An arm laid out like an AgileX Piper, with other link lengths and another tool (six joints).
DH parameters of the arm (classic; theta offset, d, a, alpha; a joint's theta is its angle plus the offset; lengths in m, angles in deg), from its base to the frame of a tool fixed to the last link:
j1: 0 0.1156 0 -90
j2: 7.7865 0 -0.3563 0
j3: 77.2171 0 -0.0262 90
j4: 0 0.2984 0 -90
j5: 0 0 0 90
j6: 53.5 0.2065 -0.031 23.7
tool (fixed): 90 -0.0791 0 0
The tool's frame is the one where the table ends.
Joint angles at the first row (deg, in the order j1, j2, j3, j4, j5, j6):
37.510, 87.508, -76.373, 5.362, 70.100, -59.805
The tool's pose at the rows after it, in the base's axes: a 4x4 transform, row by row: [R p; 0 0 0 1], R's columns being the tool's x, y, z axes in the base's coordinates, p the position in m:
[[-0.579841 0.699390 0.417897 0.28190], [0.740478 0.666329 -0.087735 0.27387], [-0.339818 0.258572 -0.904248 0.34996], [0 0 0 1]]
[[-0.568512 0.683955 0.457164 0.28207], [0.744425 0.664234 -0.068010 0.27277], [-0.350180 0.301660 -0.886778 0.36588], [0 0 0 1]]
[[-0.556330 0.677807 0.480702 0.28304], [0.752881 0.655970 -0.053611 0.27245], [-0.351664 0.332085 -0.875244 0.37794], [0 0 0 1]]
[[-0.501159 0.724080 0.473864 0.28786], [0.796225 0.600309 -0.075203 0.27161], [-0.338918 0.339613 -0.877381 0.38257], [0 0 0 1]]
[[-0.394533 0.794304 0.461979 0.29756], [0.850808 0.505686 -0.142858 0.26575], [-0.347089 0.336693 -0.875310 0.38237], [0 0 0 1]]
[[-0.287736 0.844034 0.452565 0.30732], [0.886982 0.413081 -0.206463 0.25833], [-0.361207 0.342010 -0.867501 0.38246], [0 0 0 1]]
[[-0.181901 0.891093 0.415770 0.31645], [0.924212 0.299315 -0.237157 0.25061], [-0.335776 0.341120 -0.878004 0.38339], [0 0 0 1]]
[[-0.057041 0.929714 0.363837 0.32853], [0.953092 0.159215 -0.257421 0.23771], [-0.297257 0.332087 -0.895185 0.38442], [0 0 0 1]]
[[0.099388 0.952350 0.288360 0.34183], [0.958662 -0.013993 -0.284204 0.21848], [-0.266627 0.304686 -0.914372 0.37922], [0 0 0 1]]
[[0.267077 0.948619 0.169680 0.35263], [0.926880 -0.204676 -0.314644 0.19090], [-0.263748 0.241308 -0.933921 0.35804], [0 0 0 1]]
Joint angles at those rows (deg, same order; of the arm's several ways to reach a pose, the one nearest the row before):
37.509, 87.241, -77.049, 4.954, 70.289, -61.090
37.510, 86.343, -78.654, 4.403, 70.153, -61.355
37.443, 85.891, -80.075, 4.246, 70.153, -61.201
37.443, 85.847, -80.714, 3.541, 70.153, -56.793
37.443, 85.847, -80.780, 0.420, 70.153, -48.972
37.322, 85.846, -80.824, -2.922, 70.152, -41.937
36.450, 85.846, -80.825, -3.572, 70.152, -35.479
34.536, 85.848, -80.826, -3.319, 70.153, -29.012
32.064, 85.846, -79.907, -3.374, 70.152, -21.140
28.749, 85.846, -76.594, -3.191, 70.030, -12.872

